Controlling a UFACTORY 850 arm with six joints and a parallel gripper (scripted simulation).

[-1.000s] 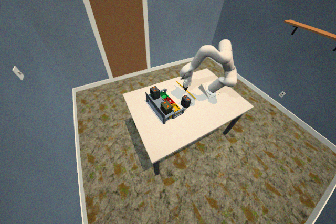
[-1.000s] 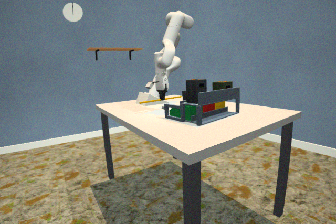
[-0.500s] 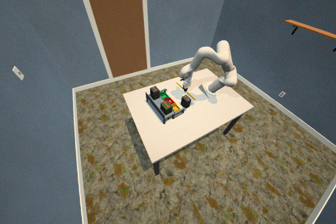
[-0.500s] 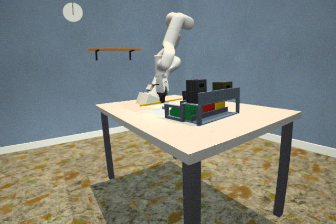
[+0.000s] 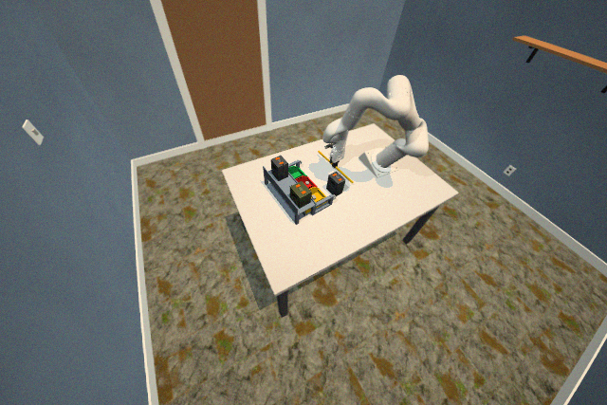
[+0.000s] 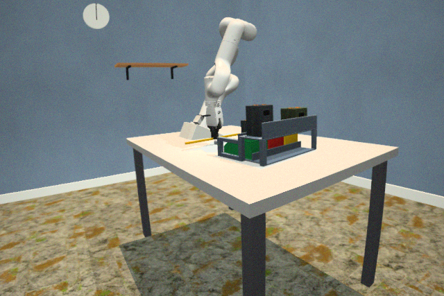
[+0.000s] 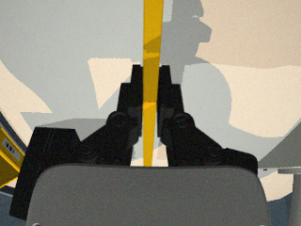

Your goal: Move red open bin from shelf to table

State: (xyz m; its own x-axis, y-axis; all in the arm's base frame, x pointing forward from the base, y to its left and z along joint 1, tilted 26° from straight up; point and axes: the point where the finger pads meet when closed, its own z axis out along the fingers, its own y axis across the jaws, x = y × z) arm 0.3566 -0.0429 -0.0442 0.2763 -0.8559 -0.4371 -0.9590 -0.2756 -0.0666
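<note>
Now: hand 28 cm short of the red bin, 12 cm to the right of it and 1 cm above it. The rest, counted from my hand: green bin (32 cm ahead, 2 cm to the left, 1 cm below); then black box (18 cm to the left, 8 cm ahead, 1 cm above); then thin yellow rod (2 cm below).
</note>
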